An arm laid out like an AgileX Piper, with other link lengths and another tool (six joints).
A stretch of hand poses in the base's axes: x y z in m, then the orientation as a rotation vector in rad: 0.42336, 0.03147, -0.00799, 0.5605, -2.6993, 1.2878; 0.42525, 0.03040, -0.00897, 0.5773, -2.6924, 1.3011; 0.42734, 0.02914, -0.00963, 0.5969, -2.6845, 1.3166; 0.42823, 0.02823, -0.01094, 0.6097, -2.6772, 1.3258; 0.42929, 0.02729, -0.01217, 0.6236, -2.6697, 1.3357; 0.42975, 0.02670, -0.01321, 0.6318, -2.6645, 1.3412; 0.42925, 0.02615, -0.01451, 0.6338, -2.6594, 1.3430; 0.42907, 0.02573, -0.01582, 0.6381, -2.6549, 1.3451; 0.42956, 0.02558, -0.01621, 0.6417, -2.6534, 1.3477; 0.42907, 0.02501, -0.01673, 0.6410, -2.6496, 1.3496; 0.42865, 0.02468, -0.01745, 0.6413, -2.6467, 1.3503; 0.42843, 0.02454, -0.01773, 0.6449, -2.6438, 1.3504; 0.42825, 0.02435, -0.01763, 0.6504, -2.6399, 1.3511
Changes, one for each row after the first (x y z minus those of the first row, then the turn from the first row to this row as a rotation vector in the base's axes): 0.00189, -0.00107, -0.00098, -0.0086, 0.0010, 0.0121; 0.00398, -0.00233, -0.00164, -0.0185, 0.0018, 0.0264; 0.00487, -0.00324, -0.00295, -0.0255, 0.0044, 0.0350; 0.00593, -0.00418, -0.00418, -0.0328, 0.0068, 0.0445; 0.00639, -0.00477, -0.00522, -0.0372, 0.0090, 0.0499; 0.00589, -0.00532, -0.00652, -0.0402, 0.0123, 0.0505; 0.00571, -0.00574, -0.00783, -0.0430, 0.0152, 0.0528; 0.00620, -0.00589, -0.00822, -0.0446, 0.0154, 0.0554; 0.00571, -0.00646, -0.00874, -0.0473, 0.0174, 0.0544; 0.00529, -0.00679, -0.00946, -0.0490, 0.0193, 0.0541; 0.00507, -0.00693, -0.00974, -0.0500, 0.0219, 0.0559; 0.00489, -0.00712, -0.00964, -0.0517, 0.0251, 0.0589
